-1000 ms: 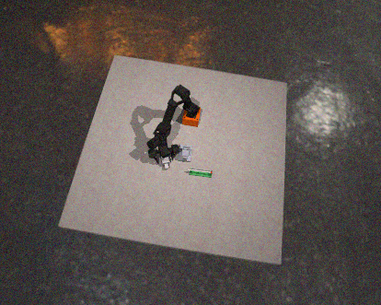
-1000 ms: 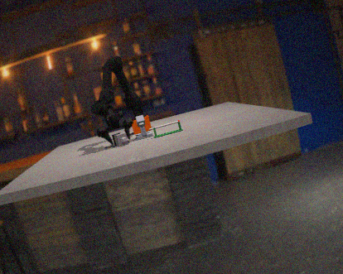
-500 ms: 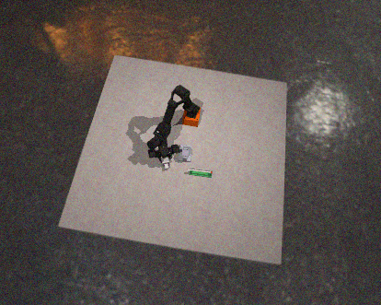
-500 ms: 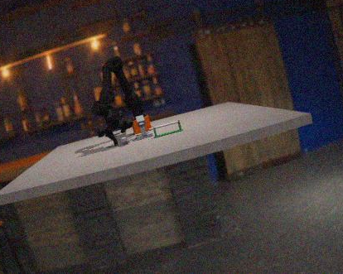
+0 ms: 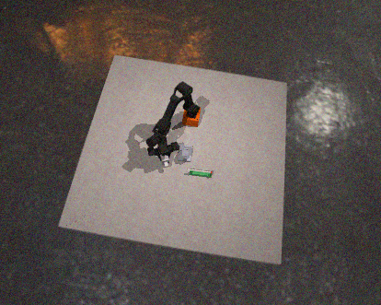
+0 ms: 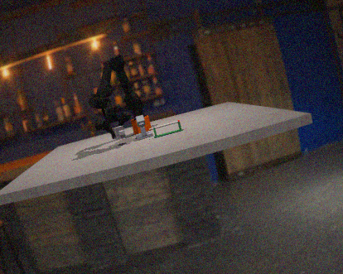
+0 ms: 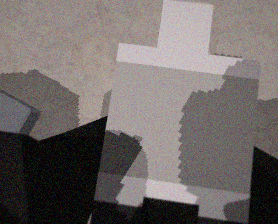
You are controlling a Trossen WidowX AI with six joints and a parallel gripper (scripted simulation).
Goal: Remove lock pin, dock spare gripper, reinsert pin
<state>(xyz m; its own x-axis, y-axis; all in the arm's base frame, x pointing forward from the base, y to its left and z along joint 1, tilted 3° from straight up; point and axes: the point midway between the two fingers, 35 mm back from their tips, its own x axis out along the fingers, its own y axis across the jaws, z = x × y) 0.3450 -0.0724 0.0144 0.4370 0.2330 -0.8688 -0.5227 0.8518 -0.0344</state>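
Now: the mount 110 mm to the left of my gripper tip and 80 mm behind it. The rest, counted from my gripper tip: green pin cradle (230 mm to the left, 30 mm below); spare gripper (10 mm above).
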